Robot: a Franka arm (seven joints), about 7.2 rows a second.
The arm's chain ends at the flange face. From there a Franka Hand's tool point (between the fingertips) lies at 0.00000 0.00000 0.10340 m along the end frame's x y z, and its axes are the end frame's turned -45 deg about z.
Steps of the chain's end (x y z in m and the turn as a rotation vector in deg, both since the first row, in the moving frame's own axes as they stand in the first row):
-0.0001 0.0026 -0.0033 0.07 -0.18 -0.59
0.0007 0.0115 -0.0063 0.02 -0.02 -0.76
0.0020 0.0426 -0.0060 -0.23 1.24 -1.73
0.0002 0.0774 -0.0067 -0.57 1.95 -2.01
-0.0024 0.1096 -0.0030 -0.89 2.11 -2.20
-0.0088 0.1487 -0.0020 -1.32 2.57 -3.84
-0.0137 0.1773 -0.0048 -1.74 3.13 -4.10
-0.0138 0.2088 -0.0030 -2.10 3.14 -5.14
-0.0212 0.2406 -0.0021 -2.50 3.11 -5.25
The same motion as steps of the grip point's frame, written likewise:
-0.0021 0.0014 -0.0033 0.18 -0.08 -0.59
-0.0076 0.0086 -0.0063 0.03 0.00 -0.76
-0.0274 0.0334 -0.0060 -1.04 0.71 -1.73
-0.0528 0.0581 -0.0068 -1.78 0.98 -2.01
-0.0776 0.0796 -0.0031 -2.12 0.86 -2.20
-0.1096 0.1038 -0.0021 -2.75 0.88 -3.84
-0.1331 0.1218 -0.0050 -3.44 0.98 -4.10
-0.1558 0.1445 -0.0032 -3.71 0.74 -5.14
-0.1840 0.1622 -0.0024 -3.97 0.43 -5.25

